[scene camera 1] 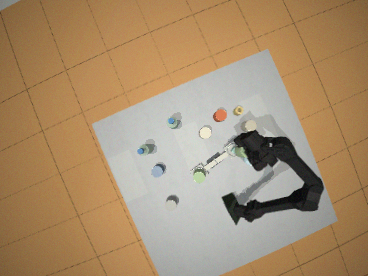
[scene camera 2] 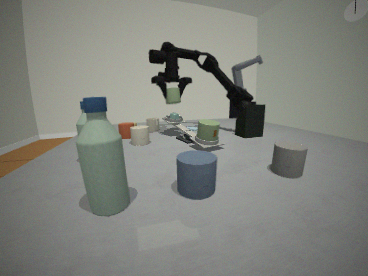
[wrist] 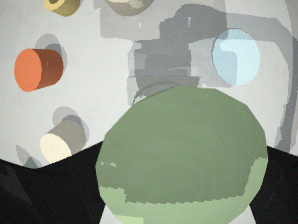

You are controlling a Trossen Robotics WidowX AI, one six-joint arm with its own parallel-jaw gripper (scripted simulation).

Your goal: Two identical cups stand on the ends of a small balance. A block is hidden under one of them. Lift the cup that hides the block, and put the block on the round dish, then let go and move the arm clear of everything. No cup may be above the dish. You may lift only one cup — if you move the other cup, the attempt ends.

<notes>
The gripper [wrist: 176, 142] carries a green cup. Also in view: an orange cylinder [wrist: 35, 68], a grey cylinder [scene camera 2: 288, 160], a balance [wrist: 139, 87] and a pale blue round dish [wrist: 235, 55].
The wrist view misses the grey cylinder: it is out of frame.
</notes>
